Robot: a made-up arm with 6 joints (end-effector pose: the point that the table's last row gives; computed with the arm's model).
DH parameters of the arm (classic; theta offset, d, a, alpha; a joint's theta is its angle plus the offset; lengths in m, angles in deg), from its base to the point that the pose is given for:
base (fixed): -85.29 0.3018 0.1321 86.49
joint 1: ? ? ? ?
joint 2: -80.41 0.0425 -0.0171 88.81
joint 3: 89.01 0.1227 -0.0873 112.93
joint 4: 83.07 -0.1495 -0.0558 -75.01
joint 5: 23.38 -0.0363 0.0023 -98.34
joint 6: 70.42 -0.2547 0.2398 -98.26
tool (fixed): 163.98 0.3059 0 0
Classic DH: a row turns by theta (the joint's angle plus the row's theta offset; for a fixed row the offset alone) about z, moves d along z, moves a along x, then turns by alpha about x.
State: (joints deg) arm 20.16 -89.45 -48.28 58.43 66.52 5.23
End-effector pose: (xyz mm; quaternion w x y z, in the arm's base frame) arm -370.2 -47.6 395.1 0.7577 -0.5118 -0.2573 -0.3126
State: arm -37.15 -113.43 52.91 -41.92 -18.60 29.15
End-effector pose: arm 462.6 -54.6 467.1 0.2804 0.1521 0.2225 0.9213
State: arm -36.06 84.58 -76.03 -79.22 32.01 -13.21
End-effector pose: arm -114.4 -88.8 113.7 0.8228 0.1829 -0.4877 -0.2273
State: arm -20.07 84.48 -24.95 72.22 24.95 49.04
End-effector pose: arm 287.2 -456.8 215.3 0.4911 -0.0039 -0.7902 0.3665
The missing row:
joint 1: 0 -0.157 0.0357 93.51
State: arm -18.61 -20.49 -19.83 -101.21 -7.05 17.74
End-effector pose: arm 115.8 -445.7 584.7 0.8738 0.1479 -0.0193 0.4628
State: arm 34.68 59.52 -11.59 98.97 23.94 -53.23
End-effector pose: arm 572.3 297.1 450.3 0.4655 -0.5265 0.3516 -0.6185
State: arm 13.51 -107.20 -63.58 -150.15 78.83 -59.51
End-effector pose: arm 283.4 -700.3 -34.0 0.6193 0.6306 0.1326 0.4486
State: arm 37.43 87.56 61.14 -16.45 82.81 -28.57
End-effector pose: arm 546.9 203.2 69.8 0.0006 -0.7749 0.6316 0.0267
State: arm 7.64 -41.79 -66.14 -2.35 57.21 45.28
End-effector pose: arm 223.2 130.2 422.9 0.0596 -0.1749 0.0603 -0.9809
